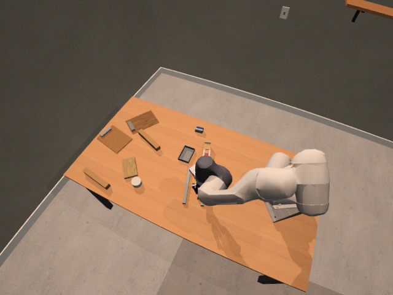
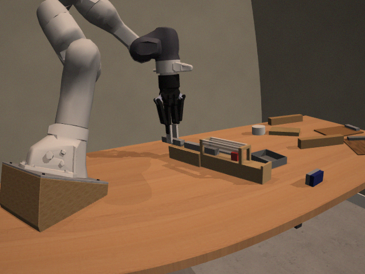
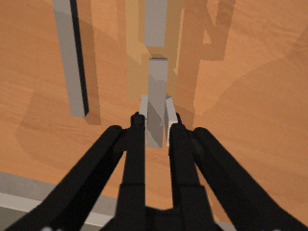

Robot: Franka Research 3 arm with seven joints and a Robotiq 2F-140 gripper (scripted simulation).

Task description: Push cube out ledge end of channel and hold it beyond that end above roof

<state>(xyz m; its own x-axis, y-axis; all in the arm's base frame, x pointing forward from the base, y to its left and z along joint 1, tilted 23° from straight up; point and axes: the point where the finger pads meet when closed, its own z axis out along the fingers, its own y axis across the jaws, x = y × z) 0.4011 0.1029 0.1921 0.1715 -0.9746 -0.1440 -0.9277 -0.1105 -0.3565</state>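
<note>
Right now the short grey bar is 3 cm below my hand. Also, from my hand: red cube (30 cm to the right, 6 cm ahead, 3 cm below); channel (25 cm to the right, 5 cm ahead, 3 cm below); long grey bar (13 cm ahead, 8 cm below, 7 cm to the right).
</note>
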